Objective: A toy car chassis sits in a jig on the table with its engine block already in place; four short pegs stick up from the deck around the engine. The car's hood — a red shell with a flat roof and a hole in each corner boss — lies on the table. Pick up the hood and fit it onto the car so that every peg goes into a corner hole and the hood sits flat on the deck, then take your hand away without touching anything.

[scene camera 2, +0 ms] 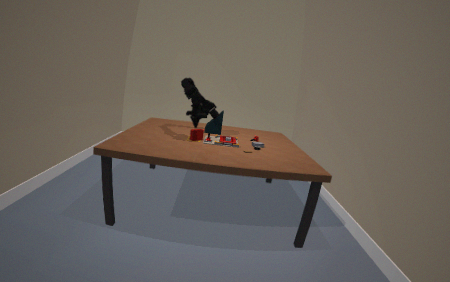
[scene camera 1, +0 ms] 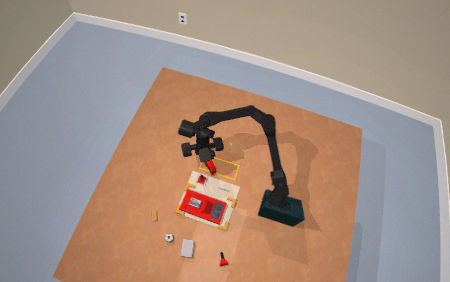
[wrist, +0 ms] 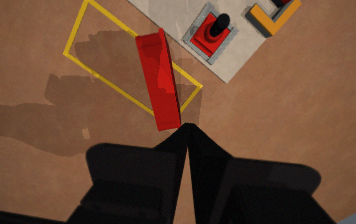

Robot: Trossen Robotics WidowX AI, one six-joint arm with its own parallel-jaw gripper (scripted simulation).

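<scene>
There's a red hood here in view, and my gripper's shut and holding nothing.
</scene>
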